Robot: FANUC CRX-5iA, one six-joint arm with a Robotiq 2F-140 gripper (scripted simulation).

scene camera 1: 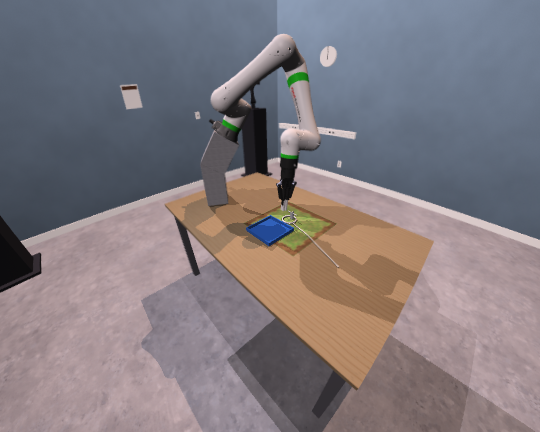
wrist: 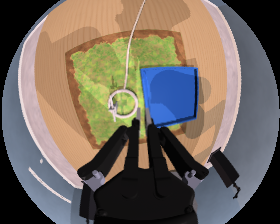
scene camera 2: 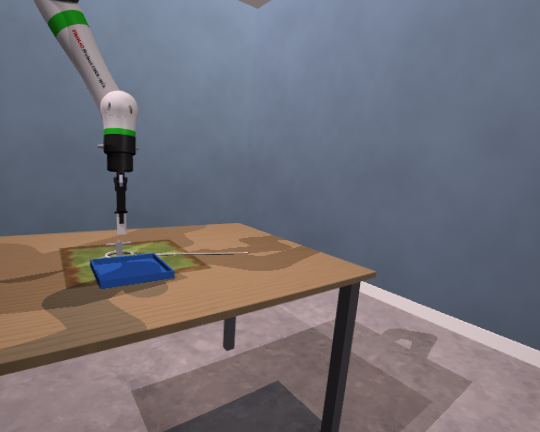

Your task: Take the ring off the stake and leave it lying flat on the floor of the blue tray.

Path:
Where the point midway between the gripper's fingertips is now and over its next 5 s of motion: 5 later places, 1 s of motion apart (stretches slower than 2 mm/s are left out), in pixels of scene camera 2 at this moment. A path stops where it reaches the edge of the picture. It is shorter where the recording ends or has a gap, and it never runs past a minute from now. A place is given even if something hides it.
My gripper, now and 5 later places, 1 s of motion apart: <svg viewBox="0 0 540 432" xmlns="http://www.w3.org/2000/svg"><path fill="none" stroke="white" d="M121 234L121 235L121 250L121 255L121 258L121 259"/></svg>

